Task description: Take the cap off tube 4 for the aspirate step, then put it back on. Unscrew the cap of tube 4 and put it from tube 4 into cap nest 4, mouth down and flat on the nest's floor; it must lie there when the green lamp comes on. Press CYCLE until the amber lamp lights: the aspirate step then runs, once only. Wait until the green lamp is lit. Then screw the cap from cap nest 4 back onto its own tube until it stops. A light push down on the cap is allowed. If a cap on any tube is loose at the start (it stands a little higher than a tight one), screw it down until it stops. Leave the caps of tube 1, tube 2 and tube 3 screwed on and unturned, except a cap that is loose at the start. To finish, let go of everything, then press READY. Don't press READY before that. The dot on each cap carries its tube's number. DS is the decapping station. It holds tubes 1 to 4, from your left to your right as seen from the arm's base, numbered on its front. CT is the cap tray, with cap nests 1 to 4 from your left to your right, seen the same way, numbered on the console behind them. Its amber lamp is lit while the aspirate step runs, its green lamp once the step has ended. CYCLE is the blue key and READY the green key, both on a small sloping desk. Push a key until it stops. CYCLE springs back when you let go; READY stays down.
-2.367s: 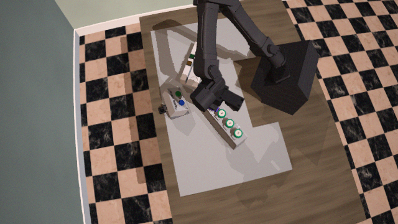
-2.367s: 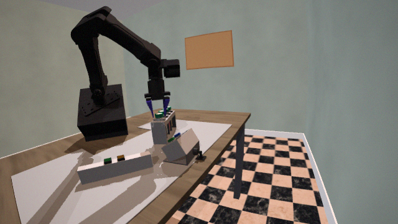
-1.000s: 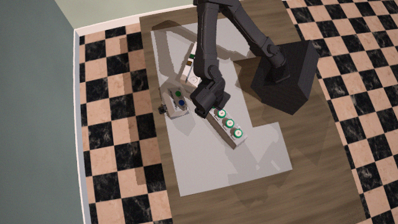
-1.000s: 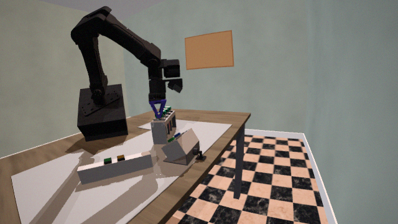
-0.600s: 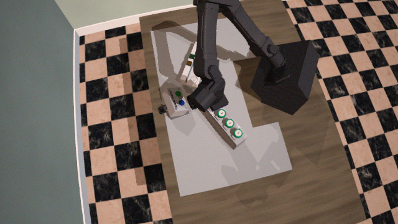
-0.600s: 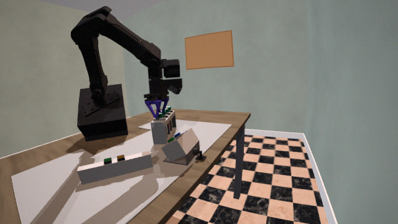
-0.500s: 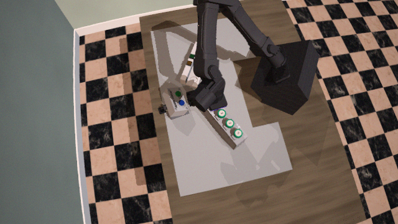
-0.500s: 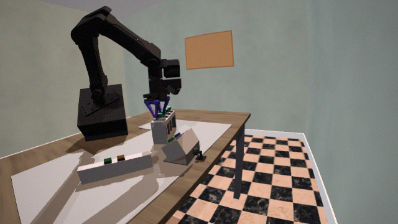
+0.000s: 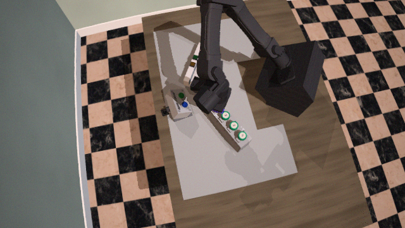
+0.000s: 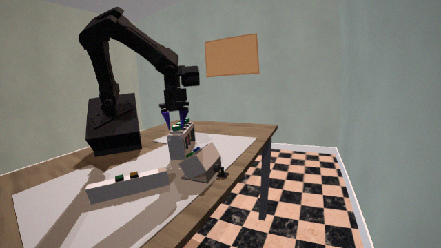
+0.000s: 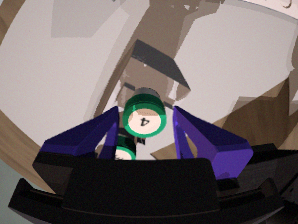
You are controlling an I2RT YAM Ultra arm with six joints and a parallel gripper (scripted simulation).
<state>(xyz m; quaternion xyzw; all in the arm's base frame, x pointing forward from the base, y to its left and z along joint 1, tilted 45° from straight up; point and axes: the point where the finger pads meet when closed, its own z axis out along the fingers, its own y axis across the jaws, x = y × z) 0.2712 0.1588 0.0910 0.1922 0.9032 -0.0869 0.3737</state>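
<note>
Now: the cap 3 5 cm to the left of my hand and 2 cm behind it. The rest, counted from my hand: cap 2 (9 cm to the left, 5 cm behind); green ready key (14 cm ahead, 9 cm to the right, 5 cm below); blue cycle key (13 cm ahead, 5 cm to the right, 5 cm below).
</note>
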